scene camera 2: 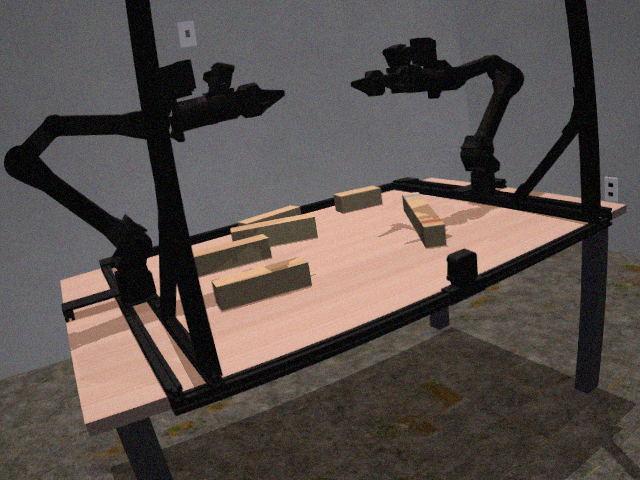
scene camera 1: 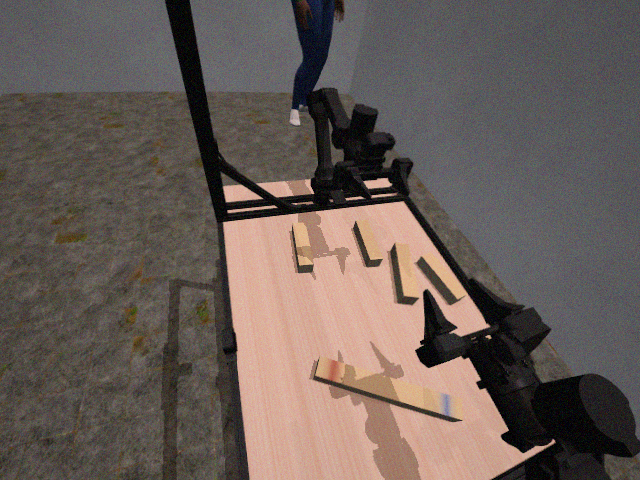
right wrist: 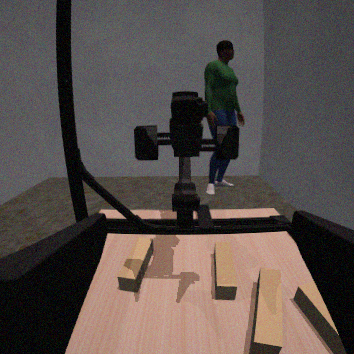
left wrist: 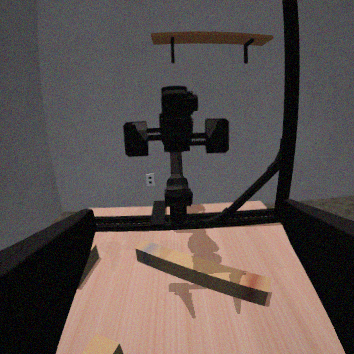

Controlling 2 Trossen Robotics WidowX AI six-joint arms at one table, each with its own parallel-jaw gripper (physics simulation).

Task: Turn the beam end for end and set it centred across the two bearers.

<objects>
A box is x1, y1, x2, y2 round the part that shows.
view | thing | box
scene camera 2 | my left gripper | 199, 62, 284, 125
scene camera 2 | my right gripper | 351, 44, 423, 95
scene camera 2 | beam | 402, 192, 446, 247
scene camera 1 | my left gripper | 332, 132, 413, 199
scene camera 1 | my right gripper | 415, 278, 550, 396
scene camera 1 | beam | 313, 356, 463, 421
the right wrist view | my left gripper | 133, 95, 238, 159
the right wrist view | my right gripper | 0, 210, 353, 353
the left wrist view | my left gripper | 0, 199, 353, 353
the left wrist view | my right gripper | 123, 89, 227, 155
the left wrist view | beam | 135, 240, 270, 305
</objects>
